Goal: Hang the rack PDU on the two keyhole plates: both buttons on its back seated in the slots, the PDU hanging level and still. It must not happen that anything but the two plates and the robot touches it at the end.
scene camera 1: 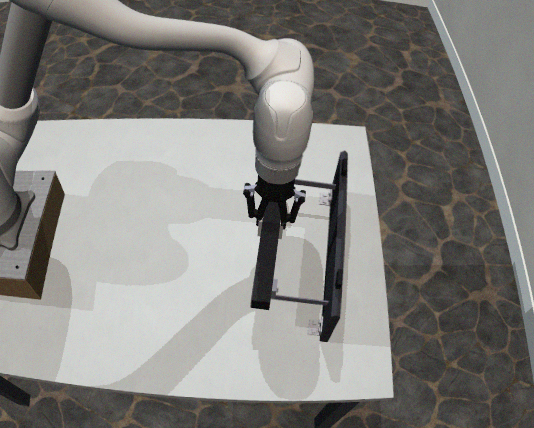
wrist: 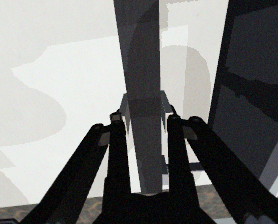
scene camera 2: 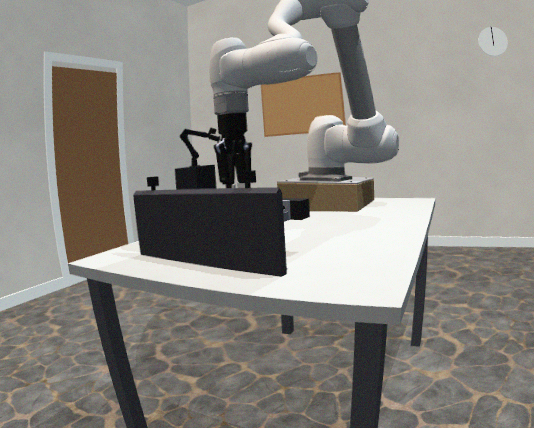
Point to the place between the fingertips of my gripper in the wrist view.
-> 144, 100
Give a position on a dark panel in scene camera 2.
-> At 244, 232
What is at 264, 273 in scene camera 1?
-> A rack PDU.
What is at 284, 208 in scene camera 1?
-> My gripper.
